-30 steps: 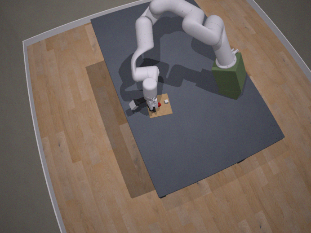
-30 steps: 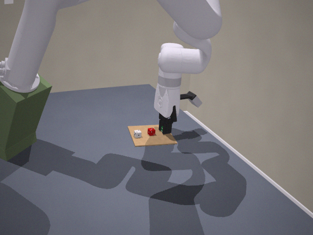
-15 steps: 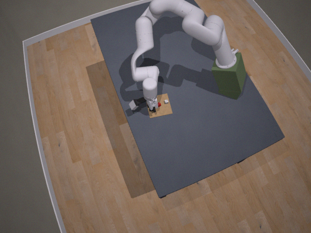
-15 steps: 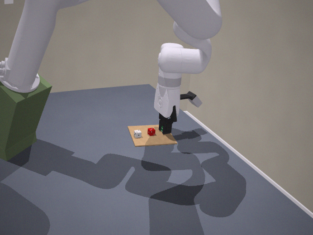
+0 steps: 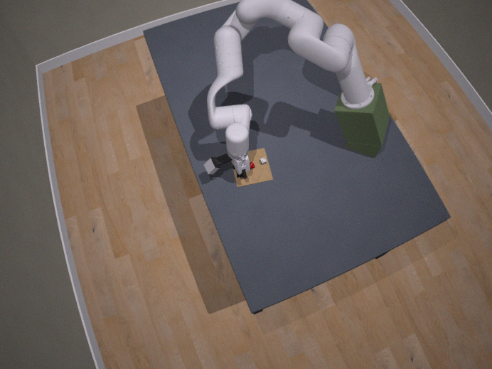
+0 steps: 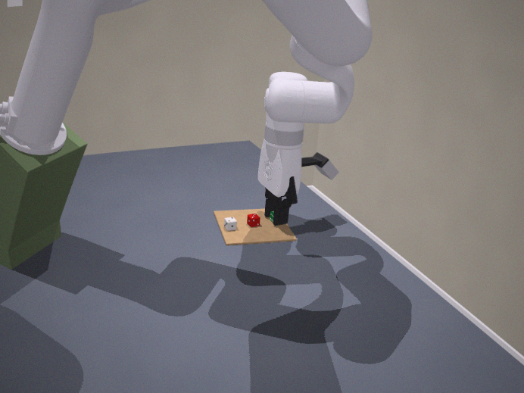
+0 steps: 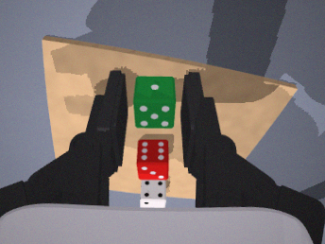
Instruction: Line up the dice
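The green die is 10 mm below my hand. Round my hand: mat 50 mm behind, 10 mm to the left, 20 mm below; red die 50 mm behind, 10 mm to the left, 10 mm below; white die 100 mm behind, 20 mm to the left, 10 mm below.
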